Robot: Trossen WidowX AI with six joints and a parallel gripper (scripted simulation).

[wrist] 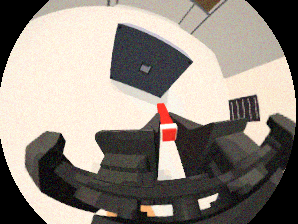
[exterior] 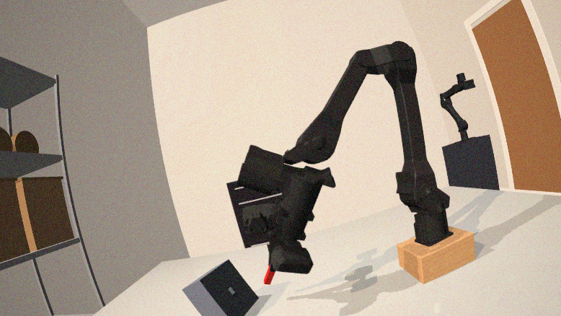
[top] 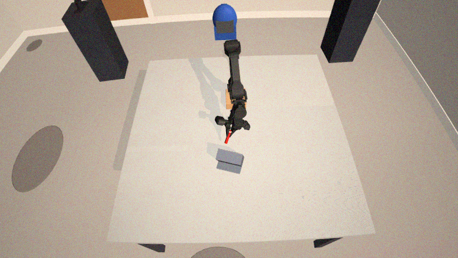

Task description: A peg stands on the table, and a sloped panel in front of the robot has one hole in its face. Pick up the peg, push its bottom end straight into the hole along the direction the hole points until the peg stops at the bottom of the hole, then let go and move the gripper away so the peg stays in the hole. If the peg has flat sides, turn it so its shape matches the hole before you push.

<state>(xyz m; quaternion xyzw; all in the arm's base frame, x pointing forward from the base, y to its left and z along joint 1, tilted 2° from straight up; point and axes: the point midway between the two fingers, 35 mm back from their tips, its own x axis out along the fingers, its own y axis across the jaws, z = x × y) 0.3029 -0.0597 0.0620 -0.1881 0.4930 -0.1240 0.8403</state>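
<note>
Now: the grey sloped panel 11 cm ahead of my gripper tip and 4 cm below it. The rest, counted from my gripper tip: red peg: 1 cm behind, 1 cm to the left, 1 cm above.
</note>
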